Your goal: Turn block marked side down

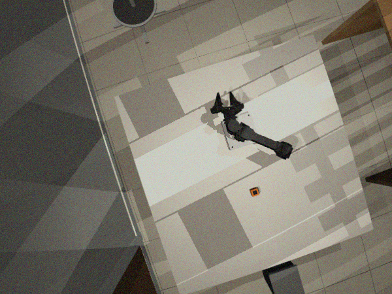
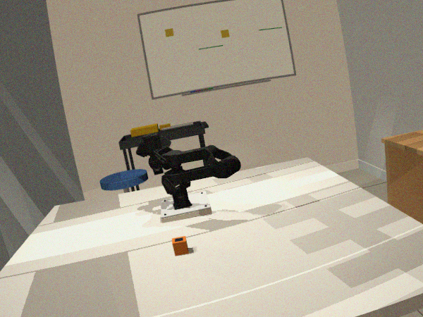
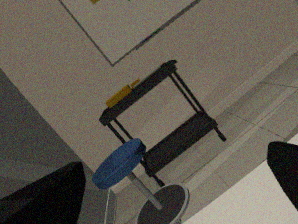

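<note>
Now: the block 590 mm ahead of my gripper tip, 40 mm to the right of it and 170 mm below it.
</note>
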